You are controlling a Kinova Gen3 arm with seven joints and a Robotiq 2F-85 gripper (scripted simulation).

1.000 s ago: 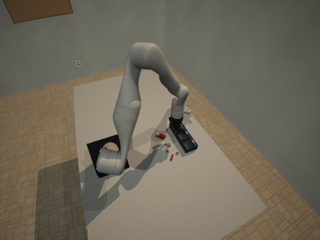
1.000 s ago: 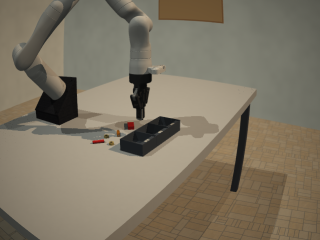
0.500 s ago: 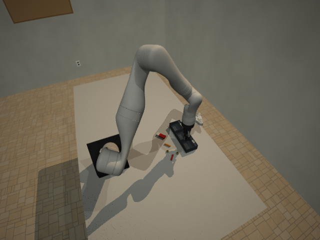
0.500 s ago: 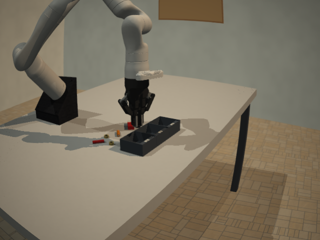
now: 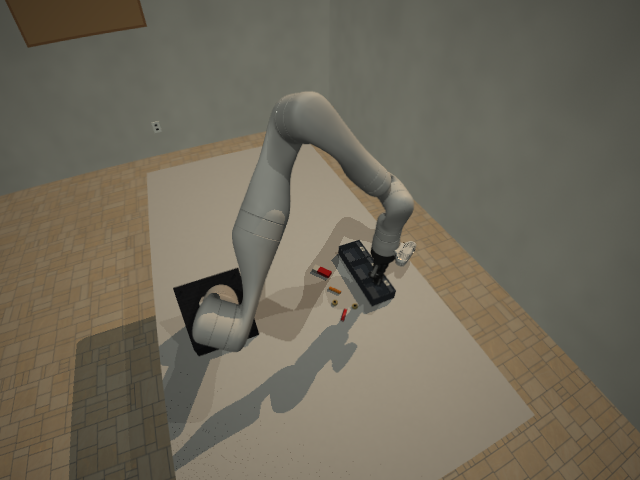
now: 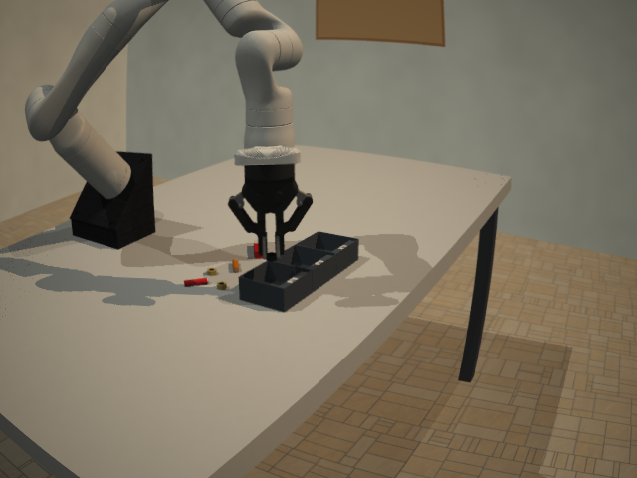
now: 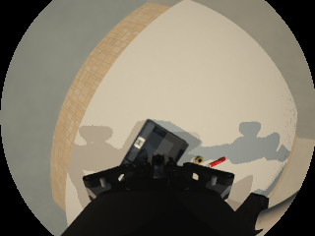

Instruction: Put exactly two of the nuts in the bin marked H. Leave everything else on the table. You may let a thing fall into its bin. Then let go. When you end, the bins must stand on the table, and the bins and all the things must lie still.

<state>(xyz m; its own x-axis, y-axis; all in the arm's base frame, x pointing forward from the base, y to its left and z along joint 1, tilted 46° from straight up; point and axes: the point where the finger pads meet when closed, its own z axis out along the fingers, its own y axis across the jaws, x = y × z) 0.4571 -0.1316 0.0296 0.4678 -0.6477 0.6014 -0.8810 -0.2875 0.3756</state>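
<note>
The black piece lies 2 cm below my hand. Also, from my hand: black three-compartment bin row (8 cm to the left, 6 cm below, 1 cm ahead); then red cylinder (14 cm behind, 8 cm below, 2 cm to the right); then orange cylinder (11 cm behind, 8 cm below, 7 cm to the left).
</note>
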